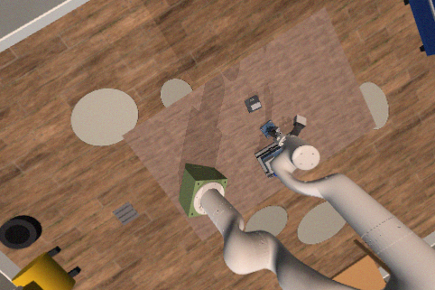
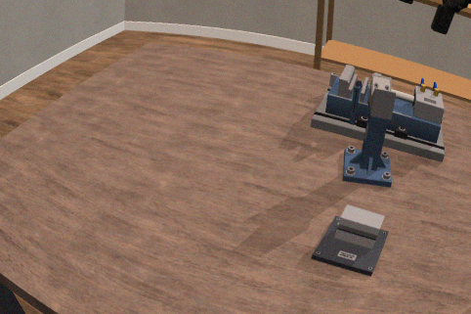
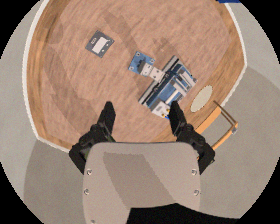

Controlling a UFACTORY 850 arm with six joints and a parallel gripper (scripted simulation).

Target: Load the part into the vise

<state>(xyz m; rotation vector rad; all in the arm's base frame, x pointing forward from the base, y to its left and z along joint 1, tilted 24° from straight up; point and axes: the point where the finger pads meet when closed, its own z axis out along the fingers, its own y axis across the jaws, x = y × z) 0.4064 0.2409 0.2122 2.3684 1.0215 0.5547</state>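
Right now the part is 280 mm below my hand, 150 mm to the left of it and 20 mm ahead of it. From my hand the other things lie so: air cylinder 240 mm to the right, 230 mm below, 40 mm behind.
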